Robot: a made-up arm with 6 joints.
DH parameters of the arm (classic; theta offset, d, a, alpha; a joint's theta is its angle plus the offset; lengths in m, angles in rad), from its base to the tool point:
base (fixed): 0 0.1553 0 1.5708
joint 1: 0 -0.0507 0.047 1.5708
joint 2: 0 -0.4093 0.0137 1.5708
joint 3: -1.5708 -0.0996 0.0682 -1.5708
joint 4: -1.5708 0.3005 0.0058 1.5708
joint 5: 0 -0.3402 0.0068 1.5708
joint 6: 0 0.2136 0.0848 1.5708
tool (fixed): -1.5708 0.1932 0 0
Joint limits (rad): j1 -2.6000..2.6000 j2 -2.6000..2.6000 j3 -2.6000..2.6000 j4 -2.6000..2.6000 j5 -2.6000..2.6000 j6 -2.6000..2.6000
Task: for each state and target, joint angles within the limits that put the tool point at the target. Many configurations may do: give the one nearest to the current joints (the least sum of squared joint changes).
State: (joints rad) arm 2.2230 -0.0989 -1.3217 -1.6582 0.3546 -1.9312
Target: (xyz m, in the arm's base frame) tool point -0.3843 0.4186 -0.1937
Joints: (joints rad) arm 2.2419 0.1157 -1.3067 -1.6982 0.1061 -1.4906
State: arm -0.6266 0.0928 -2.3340 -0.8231 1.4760 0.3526
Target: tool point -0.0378 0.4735 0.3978
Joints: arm -0.9138 0.2760 -2.6000 -0.5182 0.6936 -0.1443
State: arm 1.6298 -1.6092 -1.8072 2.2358 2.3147 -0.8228
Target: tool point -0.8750 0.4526 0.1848
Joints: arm 2.1771 -1.8824 -1.6253 2.6000 2.0018 -1.0606
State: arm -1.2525 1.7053 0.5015 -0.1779 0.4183 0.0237
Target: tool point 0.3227 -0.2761 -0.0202
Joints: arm -1.0708 2.1122 0.7295 -1.2306 0.5981 0.7780
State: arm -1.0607 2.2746 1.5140 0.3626 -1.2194 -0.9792
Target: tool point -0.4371 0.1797 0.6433
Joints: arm -0.7018 2.4436 1.5127 0.4917 -1.2917 -0.9780
